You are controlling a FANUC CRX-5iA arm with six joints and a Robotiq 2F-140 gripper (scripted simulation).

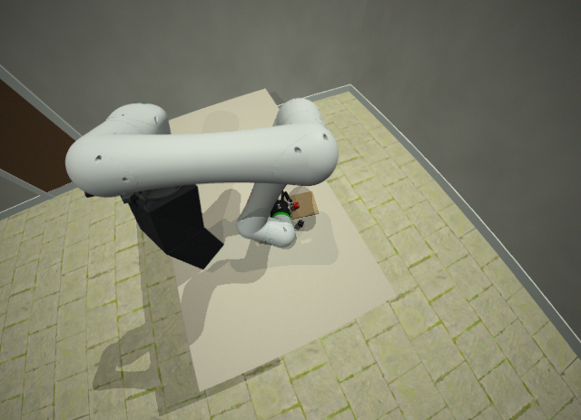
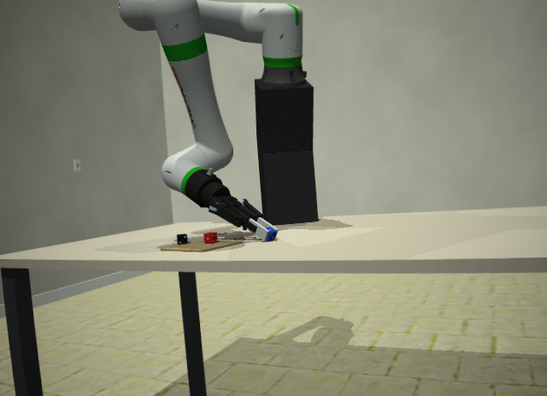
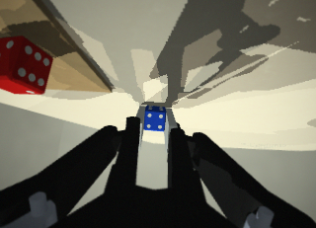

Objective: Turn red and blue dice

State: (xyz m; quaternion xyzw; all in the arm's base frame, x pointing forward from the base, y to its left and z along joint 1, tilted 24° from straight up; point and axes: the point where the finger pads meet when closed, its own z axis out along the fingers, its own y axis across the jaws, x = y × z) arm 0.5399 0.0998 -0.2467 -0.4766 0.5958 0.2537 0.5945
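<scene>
The red die is 120 mm to the right of my hand, 40 mm ahead of it and 10 mm below it. From my hand the other things lie so: blue die (20 mm to the left, 10 mm below, 10 mm ahead); then black die (220 mm to the right, 20 mm below, 10 mm ahead); then brown mat (130 mm to the right, 80 mm ahead, 30 mm below).
</scene>
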